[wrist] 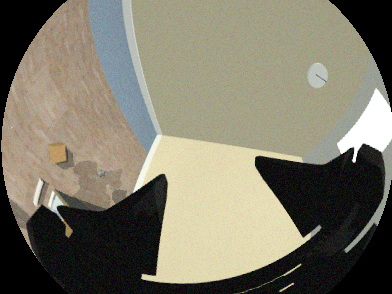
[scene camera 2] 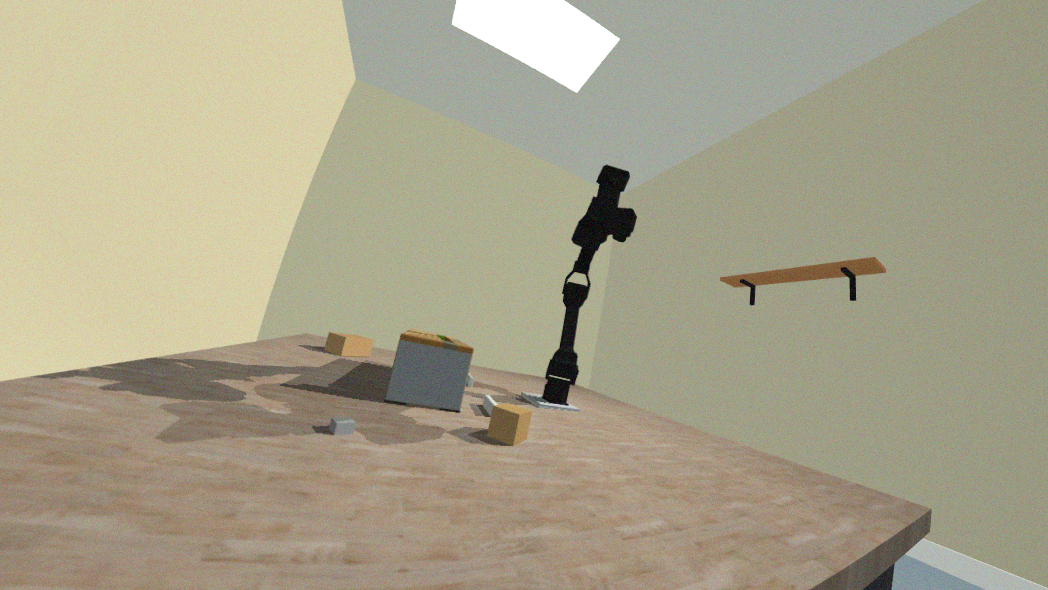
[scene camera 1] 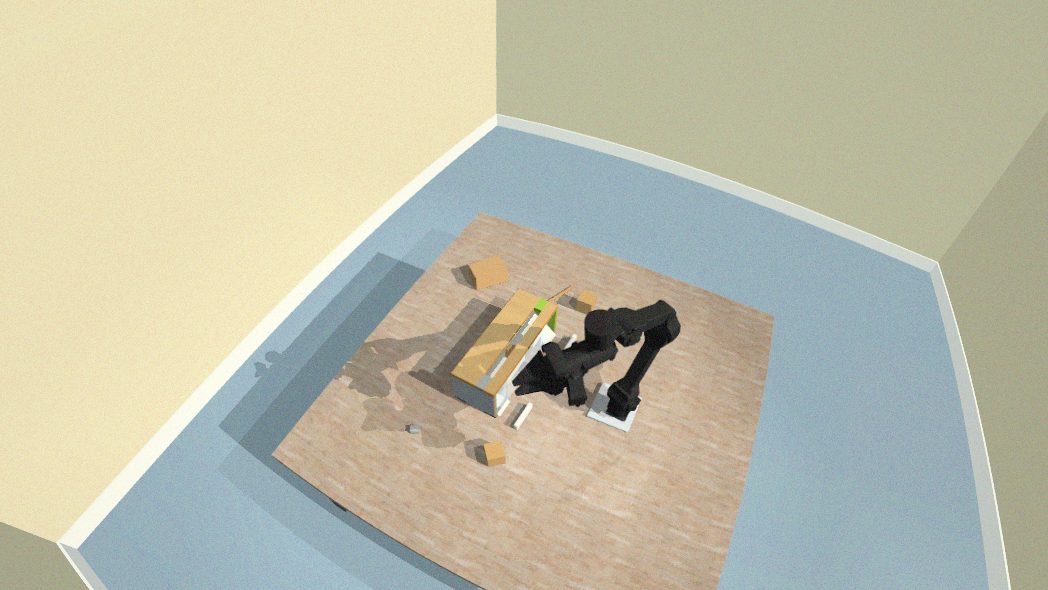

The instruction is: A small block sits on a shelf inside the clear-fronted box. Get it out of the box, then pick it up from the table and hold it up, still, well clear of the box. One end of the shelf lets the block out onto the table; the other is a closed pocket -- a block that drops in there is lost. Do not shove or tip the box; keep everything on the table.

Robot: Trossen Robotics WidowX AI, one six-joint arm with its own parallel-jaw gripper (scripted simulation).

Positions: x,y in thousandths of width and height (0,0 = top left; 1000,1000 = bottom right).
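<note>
Scene camera 1 shows a clear-fronted box (scene camera 1: 461,642) and my gripper (scene camera 1: 491,660). Visible in scene camera 2: the gripper (scene camera 2: 570,330) and the box (scene camera 2: 410,626). The wrist view shows my gripper (wrist: 542,580).
</note>
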